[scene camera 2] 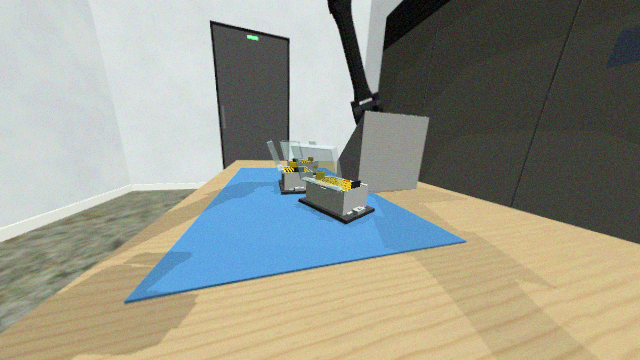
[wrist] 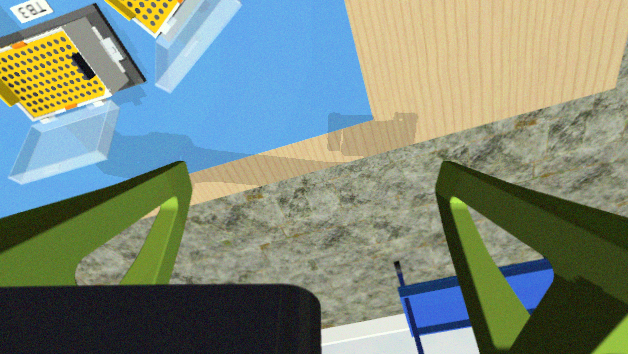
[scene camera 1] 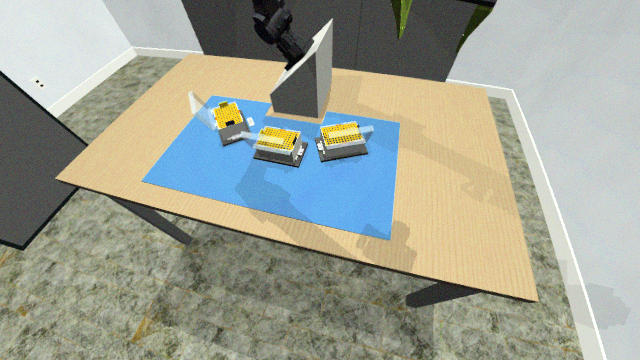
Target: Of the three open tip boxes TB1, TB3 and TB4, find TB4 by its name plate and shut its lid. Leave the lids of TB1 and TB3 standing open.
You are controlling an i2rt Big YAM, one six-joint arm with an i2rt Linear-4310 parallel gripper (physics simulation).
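Pixels of known places: gripper, fingertip midpoint: (wrist: 313,175) (scene camera 1: 427,44); arm's base, origin of the base link: (scene camera 2: 378,141) (scene camera 1: 300,56).
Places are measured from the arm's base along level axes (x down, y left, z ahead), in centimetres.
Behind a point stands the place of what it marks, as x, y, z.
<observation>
Three boxes with yellow perforated tops and clear lids stand open on the blue mat (scene camera 1: 320,200) @[16.0, 24.4, 42.7] (scene camera 2: 250,245) @[16.1, 37.6, 37.5]: a left box (scene camera 1: 227,116) @[10.4, -16.5, 26.7], a middle box (scene camera 1: 278,142) @[1.9, 11.3, 38.1] and a right box (scene camera 1: 342,136) @[2.3, 25.8, 29.9] (scene camera 2: 335,195) @[11.5, 28.5, 22.7]. In the wrist view, a plate reading TB3 (wrist: 31,10) @[15.9, 4.4, 23.6] lies beside the box at the left (wrist: 50,75) @[10.4, 5.7, 30.1], apparently the middle one; part of another box (wrist: 157,11) @[10.4, 21.8, 25.5] shows above. A small white plate (scene camera 1: 250,121) @[15.9, -12.3, 21.4] beside the left box is unreadable. No TB4 or TB1 lettering is legible. My gripper (scene camera 1: 429,44) @[-22.0, 38.6, 27.7] (wrist: 313,175) @[-22.0, 38.6, 27.7] is open and empty, high above and away from the boxes.
A grey wedge-shaped block (scene camera 1: 295,89) @[5.1, 3.1, 11.8] (scene camera 2: 394,150) @[2.8, 8.8, -1.5] stands behind the boxes at the mat's back edge. A black arm link (scene camera 1: 287,42) @[-5.9, -2.5, 3.4] (scene camera 2: 357,65) @[-25.3, -3.8, 9.2] shows behind it. In the wrist view, a blue cart (wrist: 435,307) stands on the floor past the table's edge.
</observation>
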